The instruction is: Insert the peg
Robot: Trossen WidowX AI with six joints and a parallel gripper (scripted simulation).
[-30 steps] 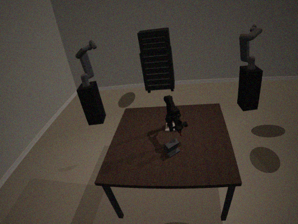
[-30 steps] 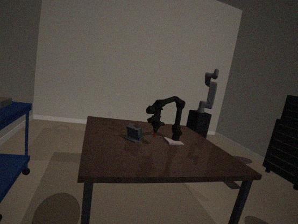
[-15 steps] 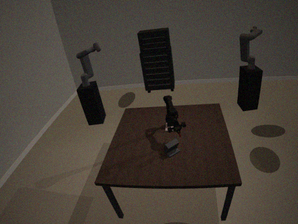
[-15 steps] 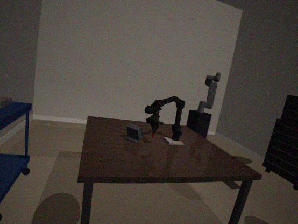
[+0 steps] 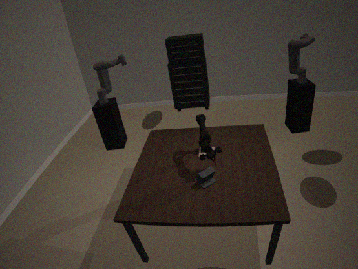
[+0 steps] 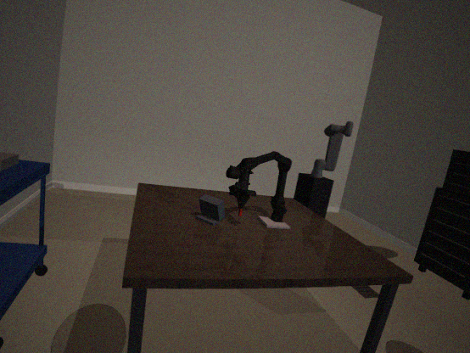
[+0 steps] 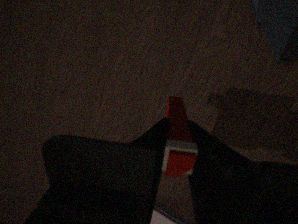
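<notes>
Right now my gripper tip is 130 mm short of the grey sloped panel block, 90 mm to the left of it and 30 mm above it. Round my gripper tip: red peg (20 mm above).
</notes>
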